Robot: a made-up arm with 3 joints.
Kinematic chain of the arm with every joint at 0, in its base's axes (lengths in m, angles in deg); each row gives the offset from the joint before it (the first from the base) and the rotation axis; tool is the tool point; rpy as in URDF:
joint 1: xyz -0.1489 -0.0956 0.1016 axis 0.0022 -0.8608 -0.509
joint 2: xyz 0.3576 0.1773 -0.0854 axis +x
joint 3: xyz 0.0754 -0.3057 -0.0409 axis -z
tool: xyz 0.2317 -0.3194 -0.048 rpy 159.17 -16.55 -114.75
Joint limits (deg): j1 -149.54..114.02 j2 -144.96..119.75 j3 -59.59..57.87
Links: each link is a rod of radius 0.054 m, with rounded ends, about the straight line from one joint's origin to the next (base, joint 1, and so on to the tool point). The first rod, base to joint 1, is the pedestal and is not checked.
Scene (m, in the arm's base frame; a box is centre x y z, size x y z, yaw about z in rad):
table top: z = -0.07
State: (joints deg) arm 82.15 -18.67 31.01
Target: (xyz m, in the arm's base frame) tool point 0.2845 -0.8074 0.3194
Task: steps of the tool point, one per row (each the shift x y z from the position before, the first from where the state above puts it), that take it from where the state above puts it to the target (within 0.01 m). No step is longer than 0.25 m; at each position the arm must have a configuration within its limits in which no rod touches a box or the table.
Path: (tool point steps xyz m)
1: 0.2091 -0.1006 0.0207
2: 0.2339 -0.0334 -0.0016
3: 0.2307 0.0365 -0.0233

